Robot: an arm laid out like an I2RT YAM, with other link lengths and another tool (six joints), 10 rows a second.
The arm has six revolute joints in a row. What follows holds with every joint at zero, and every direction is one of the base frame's. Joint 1 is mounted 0.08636 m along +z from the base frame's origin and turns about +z. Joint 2 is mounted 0.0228 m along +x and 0.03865 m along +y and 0.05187 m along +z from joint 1 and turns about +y. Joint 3 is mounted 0.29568 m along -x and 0.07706 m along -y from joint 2 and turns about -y. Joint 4 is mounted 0.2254 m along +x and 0.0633 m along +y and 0.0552 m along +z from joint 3 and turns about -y. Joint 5 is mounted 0.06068 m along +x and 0.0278 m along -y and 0.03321 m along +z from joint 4 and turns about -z. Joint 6 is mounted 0.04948 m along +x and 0.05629 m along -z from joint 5 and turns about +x. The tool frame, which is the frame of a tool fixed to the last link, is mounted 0.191 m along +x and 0.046 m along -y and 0.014 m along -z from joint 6; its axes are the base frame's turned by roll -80.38, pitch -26.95 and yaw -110.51 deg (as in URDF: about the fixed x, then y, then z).
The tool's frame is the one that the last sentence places.
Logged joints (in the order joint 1, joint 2, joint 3, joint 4, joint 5, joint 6), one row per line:
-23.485 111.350 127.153 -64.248 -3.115 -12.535
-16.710 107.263 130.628 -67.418 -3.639 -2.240
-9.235 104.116 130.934 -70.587 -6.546 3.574
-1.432 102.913 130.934 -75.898 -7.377 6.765
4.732 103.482 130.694 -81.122 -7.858 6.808
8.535 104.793 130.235 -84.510 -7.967 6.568
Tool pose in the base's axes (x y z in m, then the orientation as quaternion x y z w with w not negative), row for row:
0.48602 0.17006 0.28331 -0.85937 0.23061 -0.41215 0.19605
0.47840 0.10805 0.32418 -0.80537 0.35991 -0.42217 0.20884
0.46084 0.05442 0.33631 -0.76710 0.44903 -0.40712 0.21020
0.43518 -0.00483 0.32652 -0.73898 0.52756 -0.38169 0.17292
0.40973 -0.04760 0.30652 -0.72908 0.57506 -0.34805 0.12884
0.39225 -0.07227 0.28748 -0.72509 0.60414 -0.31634 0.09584
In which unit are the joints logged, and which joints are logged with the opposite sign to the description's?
The joints are logged in degrees. Opposite sign: joint 1.
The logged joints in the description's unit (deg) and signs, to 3 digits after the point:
23.485 111.350 127.153 -64.248 -3.115 -12.535
16.710 107.263 130.628 -67.418 -3.639 -2.240
9.235 104.116 130.934 -70.587 -6.546 3.574
1.432 102.913 130.934 -75.898 -7.377 6.765
-4.732 103.482 130.694 -81.122 -7.858 6.808
-8.535 104.793 130.235 -84.510 -7.967 6.568

